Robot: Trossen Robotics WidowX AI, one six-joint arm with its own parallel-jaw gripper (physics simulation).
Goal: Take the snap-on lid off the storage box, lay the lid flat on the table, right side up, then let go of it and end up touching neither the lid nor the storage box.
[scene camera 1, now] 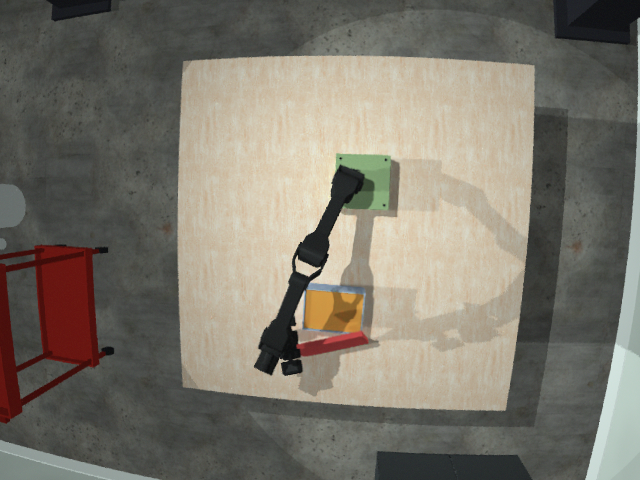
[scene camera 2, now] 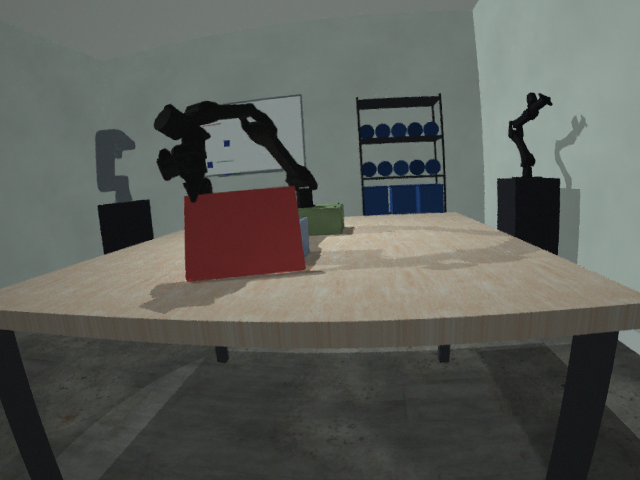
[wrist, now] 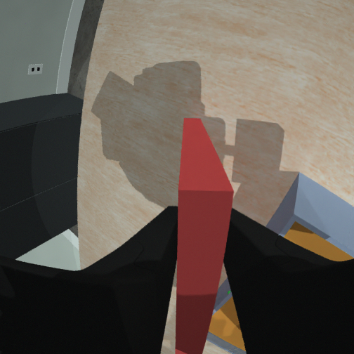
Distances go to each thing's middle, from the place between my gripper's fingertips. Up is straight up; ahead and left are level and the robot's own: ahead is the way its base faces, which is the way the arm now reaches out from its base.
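I can see the red lid (scene camera 2: 250,232), and my hand is 11 cm to the right of it, 1 cm short of it and 7 cm above it.
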